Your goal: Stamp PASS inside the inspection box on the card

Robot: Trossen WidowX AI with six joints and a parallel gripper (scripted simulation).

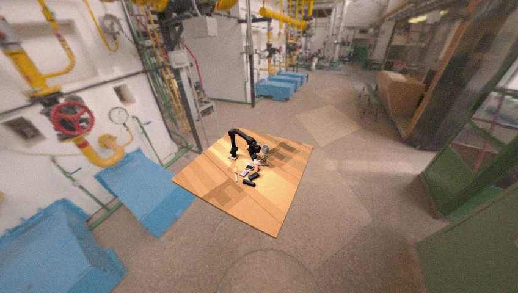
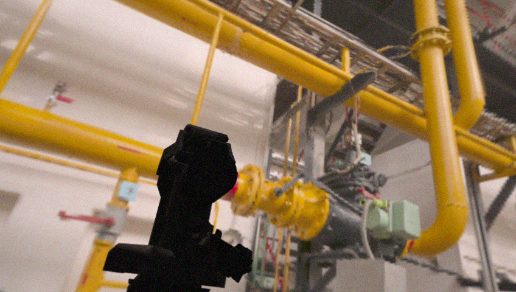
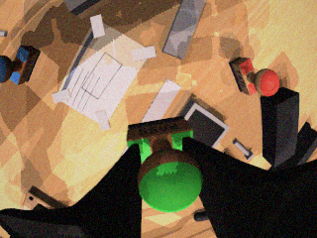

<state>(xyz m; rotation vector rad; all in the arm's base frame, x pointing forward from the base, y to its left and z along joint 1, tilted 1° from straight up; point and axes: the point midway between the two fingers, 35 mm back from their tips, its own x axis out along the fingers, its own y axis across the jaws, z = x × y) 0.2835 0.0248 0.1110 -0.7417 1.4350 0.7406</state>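
Now: the white card 2 cm behind my gripper tip, 6 cm to the left of it and 10 cm below it. Round my gripper tip: grey strip: 4 cm behind, 2 cm to the right, 9 cm below; green-knobbed stamp: right at my gripper tip; ink pad: 7 cm to the right, 9 cm below.
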